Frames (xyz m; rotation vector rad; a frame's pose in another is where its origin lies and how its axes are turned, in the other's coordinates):
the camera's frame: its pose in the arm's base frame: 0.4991 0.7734 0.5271 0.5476 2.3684 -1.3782
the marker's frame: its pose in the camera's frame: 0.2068 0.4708 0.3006 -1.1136 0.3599 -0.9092
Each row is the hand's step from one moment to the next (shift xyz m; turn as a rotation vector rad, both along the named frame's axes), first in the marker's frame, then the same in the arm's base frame.
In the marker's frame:
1: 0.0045 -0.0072 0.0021 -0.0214 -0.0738 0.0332
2: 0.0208 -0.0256 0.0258 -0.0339 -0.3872 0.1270
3: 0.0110 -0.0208 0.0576 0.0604 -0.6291 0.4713
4: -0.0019 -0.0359 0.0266 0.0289 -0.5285 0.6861
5: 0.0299 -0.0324 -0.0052 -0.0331 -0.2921 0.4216
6: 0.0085 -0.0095 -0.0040 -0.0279 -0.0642 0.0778
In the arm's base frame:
1: -0.0016 -0.0084 -0.0018 0.0412 -0.0582 -0.0439
2: -0.0140 -0.0319 -0.0233 0.1575 -0.3379 -0.1680
3: -0.0145 -0.0234 -0.0558 0.0929 -0.5967 -0.5068
4: 0.0101 -0.0318 -0.0297 0.0308 -0.4919 -0.7127
5: -0.0122 -0.0419 0.0082 0.0508 -0.2514 -0.4454
6: -0.0028 -0.0122 0.0047 0.0328 -0.0467 -0.0877

